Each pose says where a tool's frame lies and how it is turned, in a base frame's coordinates. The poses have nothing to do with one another.
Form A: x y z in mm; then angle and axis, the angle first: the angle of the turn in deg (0 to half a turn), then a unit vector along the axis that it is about.
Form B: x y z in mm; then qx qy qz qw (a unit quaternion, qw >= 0). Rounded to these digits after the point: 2 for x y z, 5 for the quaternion.
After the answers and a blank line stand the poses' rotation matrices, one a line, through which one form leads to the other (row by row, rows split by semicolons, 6 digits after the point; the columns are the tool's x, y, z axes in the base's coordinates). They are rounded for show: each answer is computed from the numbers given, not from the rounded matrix.
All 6 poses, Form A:
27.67 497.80 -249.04 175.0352 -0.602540 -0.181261 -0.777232
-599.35 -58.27 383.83 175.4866 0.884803 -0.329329 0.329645
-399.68 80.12 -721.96 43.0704 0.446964 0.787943 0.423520
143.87 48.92 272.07 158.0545 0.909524 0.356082 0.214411
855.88 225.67 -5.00 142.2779 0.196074 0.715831 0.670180
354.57 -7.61 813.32 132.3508 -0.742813 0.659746 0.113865
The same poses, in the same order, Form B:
27.67 497.80 -249.04 -0.60197 -0.18109 -0.77650 0.04331
-599.35 -58.27 383.83 0.88412 -0.32907 0.32939 0.03938
-399.68 80.12 -721.96 0.16407 0.28923 0.15546 0.93019
143.87 48.92 272.07 0.89290 0.34957 0.21049 0.19034
855.88 225.67 -5.00 0.18555 0.67739 0.63419 0.32327
354.57 -7.61 813.32 -0.67951 0.60353 0.10416 0.40394

-0.271501 0.285289 0.919183; 0.150760 -0.930660 0.333381; 0.950557 0.229089 0.209665
0.566426 -0.607820 0.556522; -0.555939 -0.780320 -0.286414; 0.608353 -0.147160 -0.779904
0.784352 -0.194313 0.589096; 0.384128 0.897826 -0.215300; -0.487070 0.395160 0.778852
0.666986 0.544132 0.508970; 0.704393 -0.683139 -0.192748; 0.242817 0.487075 -0.838927
-0.722133 -0.158662 0.673313; 0.661413 0.126739 0.739236; -0.202624 0.979165 0.013419
0.249813 -0.904360 0.346015; -0.736060 0.054820 0.674693; -0.629134 -0.423235 -0.651969

